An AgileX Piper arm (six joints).
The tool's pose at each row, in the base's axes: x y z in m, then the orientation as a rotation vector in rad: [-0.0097 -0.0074 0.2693 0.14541 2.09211 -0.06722]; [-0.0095 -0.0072 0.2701 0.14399 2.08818 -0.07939]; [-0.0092 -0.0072 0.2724 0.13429 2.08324 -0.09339]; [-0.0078 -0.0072 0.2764 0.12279 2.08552 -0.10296]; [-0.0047 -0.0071 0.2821 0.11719 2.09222 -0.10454]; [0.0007 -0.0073 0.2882 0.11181 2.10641 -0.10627]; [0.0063 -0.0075 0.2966 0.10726 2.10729 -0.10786]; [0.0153 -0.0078 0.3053 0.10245 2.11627 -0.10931]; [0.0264 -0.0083 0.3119 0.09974 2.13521 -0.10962]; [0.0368 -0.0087 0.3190 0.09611 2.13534 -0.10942]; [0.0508 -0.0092 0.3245 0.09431 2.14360 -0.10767]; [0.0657 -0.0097 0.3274 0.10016 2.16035 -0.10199]
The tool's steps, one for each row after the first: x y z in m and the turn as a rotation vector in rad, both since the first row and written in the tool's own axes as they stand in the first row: [-0.0008 0.0002 -0.0003 0.00806 -0.00436 -0.00577]; [-0.0029 0.0003 -0.0011 0.01399 -0.01024 -0.01815]; [-0.0071 0.0005 -0.0020 0.01612 -0.00886 -0.03047]; [-0.0135 0.0011 -0.0022 0.01503 -0.00253 -0.03554]; [-0.0215 0.0017 -0.0006 0.01426 0.01129 -0.04095]; [-0.0316 0.0023 0.0000 0.01353 0.01189 -0.04490]; [-0.0436 0.0033 0.0034 0.01272 0.02057 -0.04945]; [-0.0548 0.0044 0.0097 0.01214 0.03932 -0.05262]; [-0.0662 0.0054 0.0151 0.01051 0.03927 -0.05511]; [-0.0779 0.0068 0.0244 0.00867 0.04746 -0.05615]; [-0.0878 0.0083 0.0358 0.00733 0.06457 -0.05068]
